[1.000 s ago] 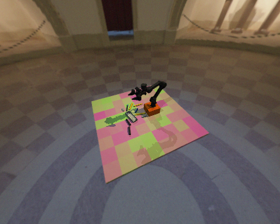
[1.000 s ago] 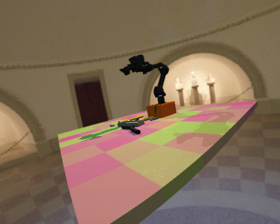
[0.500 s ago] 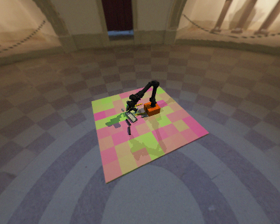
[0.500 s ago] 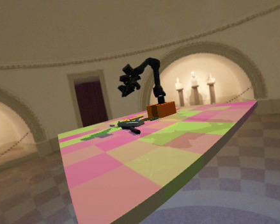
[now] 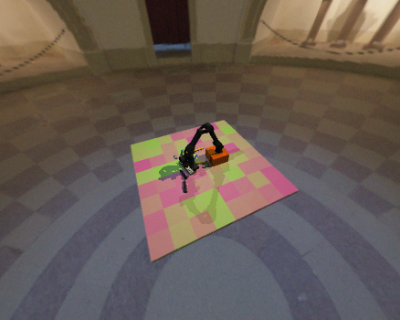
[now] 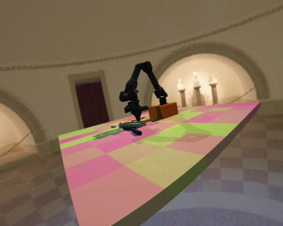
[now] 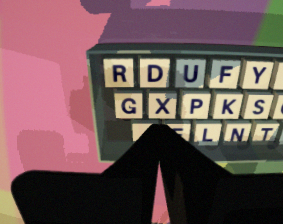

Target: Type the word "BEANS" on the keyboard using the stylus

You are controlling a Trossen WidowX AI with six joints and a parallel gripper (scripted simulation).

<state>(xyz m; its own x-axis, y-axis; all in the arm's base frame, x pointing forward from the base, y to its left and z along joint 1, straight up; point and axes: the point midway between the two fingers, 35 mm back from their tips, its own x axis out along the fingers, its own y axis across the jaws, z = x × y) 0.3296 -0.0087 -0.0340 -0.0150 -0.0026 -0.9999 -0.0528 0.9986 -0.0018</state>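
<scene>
Right now the blue stylus is 150 mm behind my gripper tip, 150 mm to the right of it and 30 mm below it. Also, from my gripper tip: small grey object (40 mm ahead, 280 mm to the right, 30 mm below); then dark blue-tipped pen (50 mm behind, 290 mm to the right, 30 mm below).
</scene>
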